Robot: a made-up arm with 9 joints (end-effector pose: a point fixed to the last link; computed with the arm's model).
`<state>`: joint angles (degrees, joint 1 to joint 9).
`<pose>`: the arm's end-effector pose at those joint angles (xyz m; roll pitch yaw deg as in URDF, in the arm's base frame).
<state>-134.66 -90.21 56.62 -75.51 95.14 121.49 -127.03 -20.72 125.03</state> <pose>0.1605 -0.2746 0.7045 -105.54 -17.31 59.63</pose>
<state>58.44 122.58 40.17 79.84 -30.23 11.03 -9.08 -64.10 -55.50</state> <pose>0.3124 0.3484 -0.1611 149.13 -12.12 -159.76</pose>
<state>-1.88 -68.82 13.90 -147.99 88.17 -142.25 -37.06 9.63 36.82</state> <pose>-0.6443 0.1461 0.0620 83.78 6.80 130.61</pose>
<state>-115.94 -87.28 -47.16 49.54 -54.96 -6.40 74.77 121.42 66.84</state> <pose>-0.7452 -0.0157 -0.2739 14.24 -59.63 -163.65</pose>
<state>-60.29 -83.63 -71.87 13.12 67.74 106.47 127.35 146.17 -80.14</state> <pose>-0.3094 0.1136 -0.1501 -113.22 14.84 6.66</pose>
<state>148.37 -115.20 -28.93 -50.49 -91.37 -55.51 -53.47 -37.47 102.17</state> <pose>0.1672 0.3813 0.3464 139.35 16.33 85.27</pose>
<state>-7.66 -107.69 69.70 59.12 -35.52 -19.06 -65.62 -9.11 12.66</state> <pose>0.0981 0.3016 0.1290 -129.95 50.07 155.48</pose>
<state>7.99 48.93 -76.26 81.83 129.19 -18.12 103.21 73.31 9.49</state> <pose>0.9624 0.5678 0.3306 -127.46 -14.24 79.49</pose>
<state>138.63 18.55 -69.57 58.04 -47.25 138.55 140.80 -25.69 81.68</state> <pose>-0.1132 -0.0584 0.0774 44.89 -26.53 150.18</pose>
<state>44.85 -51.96 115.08 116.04 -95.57 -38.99 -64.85 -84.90 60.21</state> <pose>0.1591 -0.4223 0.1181 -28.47 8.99 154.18</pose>
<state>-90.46 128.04 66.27 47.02 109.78 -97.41 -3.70 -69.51 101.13</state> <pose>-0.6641 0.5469 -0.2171 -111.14 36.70 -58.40</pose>
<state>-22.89 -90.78 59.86 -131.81 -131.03 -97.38 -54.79 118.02 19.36</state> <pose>0.7944 0.4253 0.5976 87.25 68.36 -77.00</pose>
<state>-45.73 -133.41 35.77 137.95 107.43 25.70 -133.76 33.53 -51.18</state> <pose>0.6031 0.1620 0.1517 9.97 -34.59 -99.30</pose>
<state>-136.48 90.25 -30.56 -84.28 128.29 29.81 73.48 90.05 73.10</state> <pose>0.3415 0.8598 0.4829 91.57 -59.19 -53.88</pose>
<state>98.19 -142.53 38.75 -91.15 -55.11 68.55 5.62 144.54 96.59</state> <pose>-0.1439 0.4047 -0.3348 111.21 -37.77 23.88</pose>
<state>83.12 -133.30 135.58 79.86 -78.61 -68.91 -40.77 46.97 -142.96</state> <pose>0.1915 0.0753 -0.4449 165.11 45.12 -57.60</pose>
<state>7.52 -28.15 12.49 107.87 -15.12 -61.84 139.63 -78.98 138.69</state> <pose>0.1912 0.7343 0.9197 169.91 -30.82 -95.87</pose>
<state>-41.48 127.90 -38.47 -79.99 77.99 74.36 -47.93 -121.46 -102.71</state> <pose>0.1783 0.3838 0.3518 5.99 -38.25 -2.53</pose>
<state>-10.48 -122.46 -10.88 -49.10 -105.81 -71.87 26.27 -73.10 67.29</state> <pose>-0.4726 -0.0741 -0.0042 -35.93 28.96 64.33</pose>
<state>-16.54 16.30 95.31 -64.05 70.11 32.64 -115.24 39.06 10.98</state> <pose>-0.4591 -0.2340 0.4174 -131.06 -20.97 2.92</pose>
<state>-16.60 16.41 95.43 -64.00 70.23 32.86 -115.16 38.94 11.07</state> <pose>-0.4591 -0.2334 0.4159 -130.79 -20.91 2.81</pose>
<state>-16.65 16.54 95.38 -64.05 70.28 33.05 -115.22 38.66 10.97</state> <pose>-0.4606 -0.2326 0.4130 -130.66 -21.08 2.44</pose>
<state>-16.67 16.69 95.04 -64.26 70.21 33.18 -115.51 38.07 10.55</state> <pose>-0.4643 -0.2315 0.4081 -130.73 -21.65 1.63</pose>
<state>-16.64 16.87 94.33 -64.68 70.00 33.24 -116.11 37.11 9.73</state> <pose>-0.4709 -0.2297 0.4006 -131.05 -22.69 0.25</pose>
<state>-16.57 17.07 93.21 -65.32 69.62 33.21 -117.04 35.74 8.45</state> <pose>-0.4805 -0.2270 0.3900 -131.60 -24.25 -1.80</pose>
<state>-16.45 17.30 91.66 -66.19 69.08 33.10 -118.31 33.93 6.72</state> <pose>-0.4931 -0.2228 0.3757 -132.28 -26.30 -4.63</pose>
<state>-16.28 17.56 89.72 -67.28 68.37 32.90 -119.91 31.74 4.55</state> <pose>-0.5085 -0.2165 0.3580 -133.01 -28.73 -8.29</pose>
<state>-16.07 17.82 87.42 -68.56 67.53 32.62 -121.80 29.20 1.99</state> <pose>-0.5256 -0.2077 0.3367 -133.61 -31.41 -12.83</pose>
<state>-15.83 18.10 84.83 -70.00 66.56 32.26 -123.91 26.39 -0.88</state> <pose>-0.5440 -0.1955 0.3121 -133.93 -34.16 -18.29</pose>
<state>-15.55 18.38 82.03 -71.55 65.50 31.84 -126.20 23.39 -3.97</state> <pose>-0.5624 -0.1798 0.2852 -133.86 -36.73 -24.63</pose>
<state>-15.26 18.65 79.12 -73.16 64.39 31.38 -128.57 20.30 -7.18</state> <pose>-0.5798 -0.1607 0.2569 -133.35 -38.93 -31.70</pose>
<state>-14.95 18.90 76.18 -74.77 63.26 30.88 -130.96 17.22 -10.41</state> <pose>-0.5952 -0.1388 0.2285 -132.51 -40.57 -39.23</pose>
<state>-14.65 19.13 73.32 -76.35 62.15 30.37 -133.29 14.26 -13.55</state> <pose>-0.6083 -0.1149 0.2012 -131.51 -41.61 -46.86</pose>
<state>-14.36 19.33 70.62 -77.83 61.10 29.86 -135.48 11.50 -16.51</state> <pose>-0.6187 -0.0904 0.1762 -130.54 -42.06 -54.18</pose>
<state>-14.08 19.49 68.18 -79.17 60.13 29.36 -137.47 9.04 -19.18</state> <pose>-0.6265 -0.0668 0.1547 -129.81 -42.03 -60.78</pose>
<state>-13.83 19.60 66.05 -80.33 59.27 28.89 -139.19 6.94 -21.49</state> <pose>-0.6320 -0.0454 0.1369 -129.34 -41.71 -66.41</pose>
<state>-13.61 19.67 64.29 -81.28 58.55 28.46 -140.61 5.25 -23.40</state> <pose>-0.6358 -0.0273 0.1231 -129.18 -41.25 -70.93</pose>
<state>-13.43 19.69 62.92 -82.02 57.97 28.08 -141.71 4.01 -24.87</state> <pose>-0.6383 -0.0132 0.1132 -129.21 -40.79 -74.28</pose>
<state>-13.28 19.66 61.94 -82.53 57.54 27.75 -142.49 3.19 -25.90</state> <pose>-0.6399 -0.0035 0.1070 -129.35 -40.43 -76.53</pose>
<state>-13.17 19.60 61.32 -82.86 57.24 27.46 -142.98 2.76 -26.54</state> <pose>-0.6412 0.0023 0.1037 -129.52 -40.23 -77.86</pose>
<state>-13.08 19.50 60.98 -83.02 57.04 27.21 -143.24 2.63 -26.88</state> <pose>-0.6421 0.0047 0.1030 -129.72 -40.15 -78.42</pose>
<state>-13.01 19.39 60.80 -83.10 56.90 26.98 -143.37 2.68 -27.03</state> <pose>-0.6429 0.0053 0.1034 -129.90 -40.14 -78.58</pose>
